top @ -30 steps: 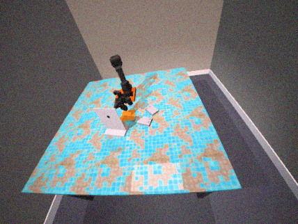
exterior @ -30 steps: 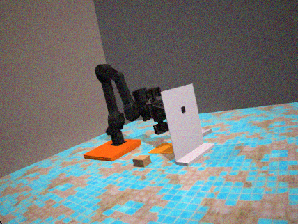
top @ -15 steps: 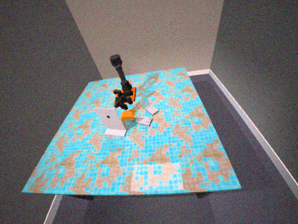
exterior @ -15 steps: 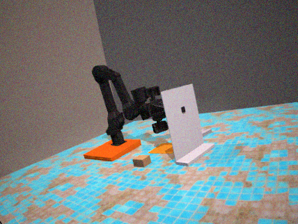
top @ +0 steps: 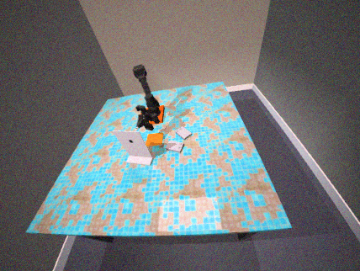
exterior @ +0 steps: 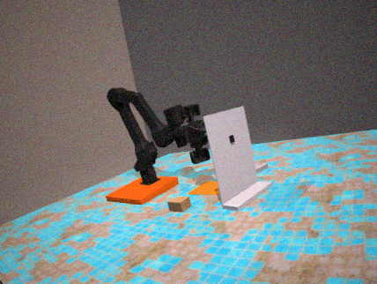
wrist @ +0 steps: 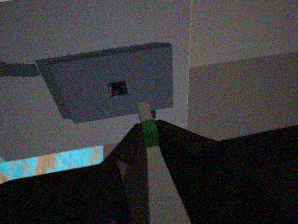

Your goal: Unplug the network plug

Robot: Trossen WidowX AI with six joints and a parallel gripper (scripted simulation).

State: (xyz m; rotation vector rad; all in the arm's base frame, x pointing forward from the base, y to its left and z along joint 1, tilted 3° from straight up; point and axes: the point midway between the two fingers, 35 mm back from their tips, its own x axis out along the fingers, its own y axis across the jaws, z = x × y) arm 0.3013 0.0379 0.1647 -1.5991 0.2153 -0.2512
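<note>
The orange marked square lies 190 mm below my gripper tip, 70 mm behind it and 30 mm to the left of it. From my gripper tip the other things lie so: thin pale tab 10 mm ahead; white panel 100 mm ahead, 80 mm below, 10 mm to the right; green plug 10 mm ahead.
</note>
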